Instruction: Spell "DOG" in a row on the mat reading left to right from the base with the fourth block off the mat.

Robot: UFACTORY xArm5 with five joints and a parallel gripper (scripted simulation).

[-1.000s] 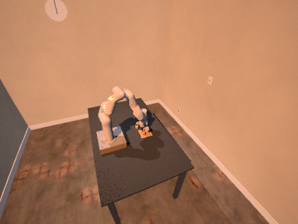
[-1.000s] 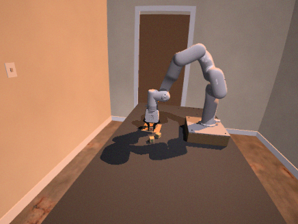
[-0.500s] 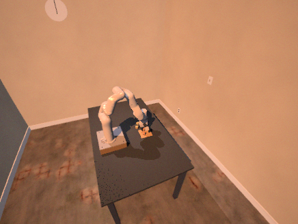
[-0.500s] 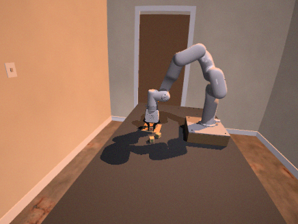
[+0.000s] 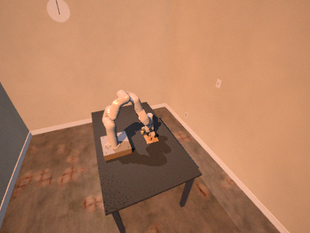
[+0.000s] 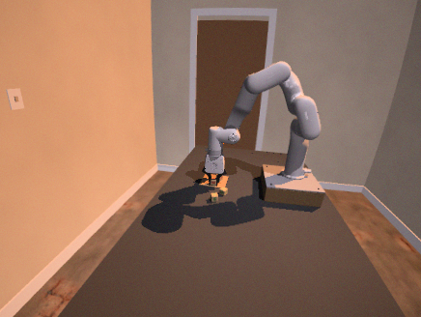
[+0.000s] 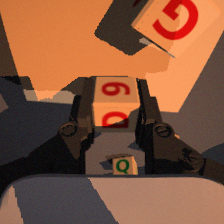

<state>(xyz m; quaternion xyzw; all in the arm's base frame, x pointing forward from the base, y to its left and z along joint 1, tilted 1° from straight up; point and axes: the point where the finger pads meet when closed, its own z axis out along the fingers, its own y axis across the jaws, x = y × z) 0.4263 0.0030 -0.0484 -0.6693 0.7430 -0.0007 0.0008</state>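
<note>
Right now my hand is 50 mm to the left of the orange mat and 30 mm above it.
</note>
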